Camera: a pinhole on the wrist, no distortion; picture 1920 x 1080 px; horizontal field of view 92.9 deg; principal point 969.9 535.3 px. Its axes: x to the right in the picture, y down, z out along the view. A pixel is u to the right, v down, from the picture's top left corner.
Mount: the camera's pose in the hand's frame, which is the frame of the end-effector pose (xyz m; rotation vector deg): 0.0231 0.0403 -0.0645 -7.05 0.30 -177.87
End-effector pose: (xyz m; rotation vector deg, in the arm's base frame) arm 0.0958 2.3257 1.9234 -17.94 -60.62 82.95
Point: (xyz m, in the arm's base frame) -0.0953 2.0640 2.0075
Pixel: 1537.7 580.4
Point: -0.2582 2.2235 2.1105
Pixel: 975.3 471.8
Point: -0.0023 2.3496 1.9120
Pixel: 924.1 266.0
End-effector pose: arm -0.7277 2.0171 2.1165 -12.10 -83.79 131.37
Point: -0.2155 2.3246 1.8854
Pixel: behind the camera
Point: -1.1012 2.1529 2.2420
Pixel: outside the picture
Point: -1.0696 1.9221 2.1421
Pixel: 250.8 369.9
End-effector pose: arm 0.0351 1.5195 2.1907 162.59 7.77 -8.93
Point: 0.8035 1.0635 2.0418
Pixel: outside the picture
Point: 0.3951 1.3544 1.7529
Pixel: 388.6 500.0
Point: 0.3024 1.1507 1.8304
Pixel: 567.1 123.3
